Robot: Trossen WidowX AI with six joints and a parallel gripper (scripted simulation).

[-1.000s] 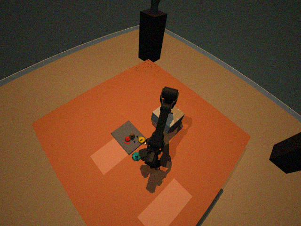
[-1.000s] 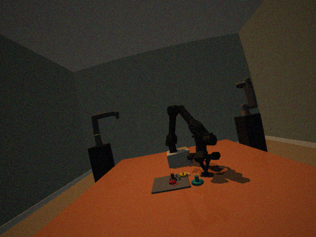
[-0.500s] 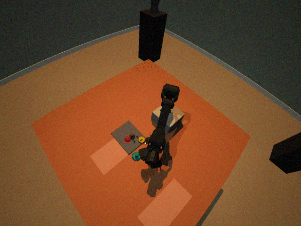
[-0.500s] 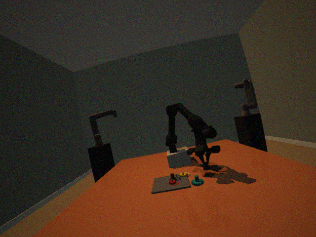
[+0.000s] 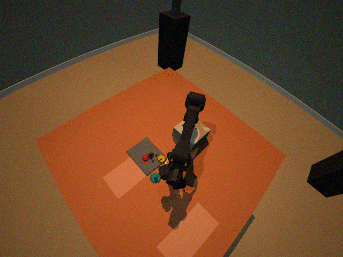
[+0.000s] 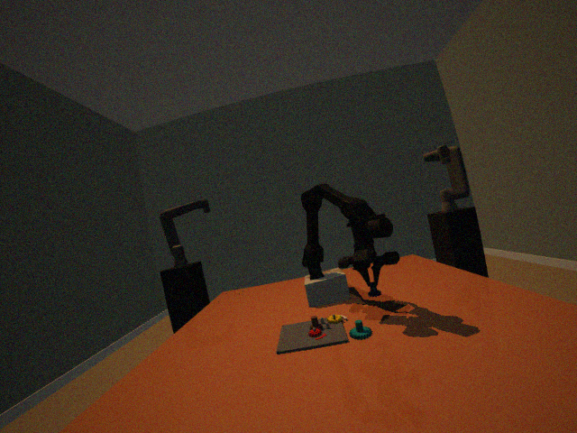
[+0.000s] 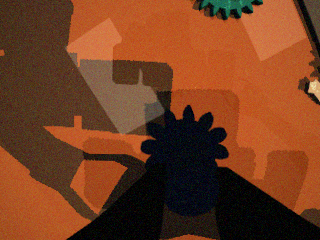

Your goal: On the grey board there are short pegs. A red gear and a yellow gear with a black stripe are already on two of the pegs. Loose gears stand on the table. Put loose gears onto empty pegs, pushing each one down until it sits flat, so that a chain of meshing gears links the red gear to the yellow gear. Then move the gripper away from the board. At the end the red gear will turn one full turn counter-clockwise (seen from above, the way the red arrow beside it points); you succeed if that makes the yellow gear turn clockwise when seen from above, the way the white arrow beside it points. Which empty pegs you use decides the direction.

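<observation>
Right now the orange-brown gear is 1 cm behind my gripper tip, 21 cm to the right of it and 9 cm below it. Round my gripper tip: blue gear (1 cm below); white arrow (6 cm behind, 11 cm to the right, 10 cm below); teal gear (6 cm ahead, 8 cm to the right, 10 cm below).
</observation>
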